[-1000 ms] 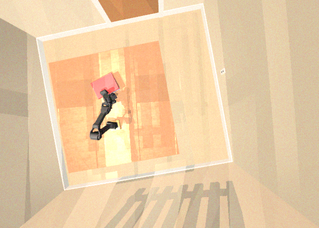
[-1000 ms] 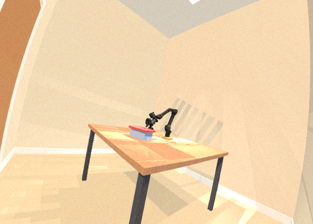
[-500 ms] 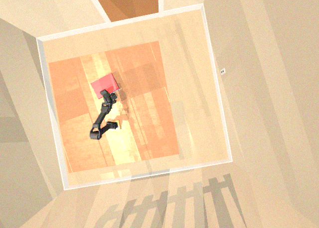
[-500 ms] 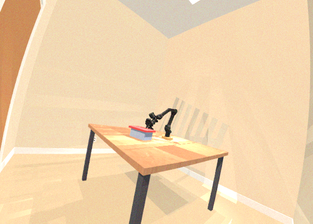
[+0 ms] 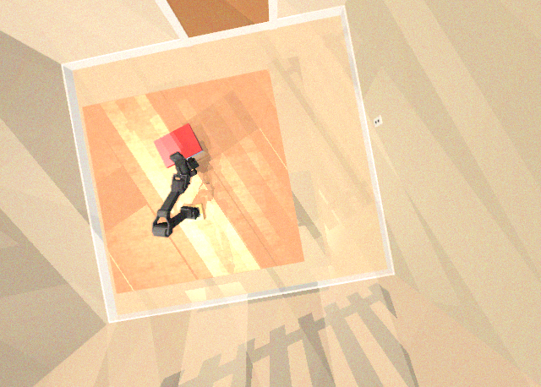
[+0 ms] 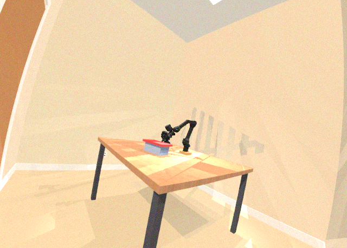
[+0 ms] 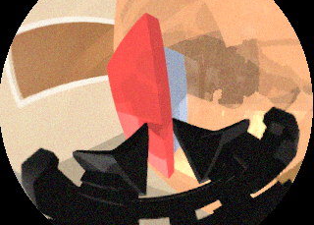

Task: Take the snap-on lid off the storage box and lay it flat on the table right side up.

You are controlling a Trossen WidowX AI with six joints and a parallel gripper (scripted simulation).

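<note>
Right now my gripper tip is 70 mm short of the lid, 20 mm to the right of it and 10 mm below it. Also, from my gripper tip: storage box: 70 mm ahead, 20 mm to the left, 40 mm below.
</note>
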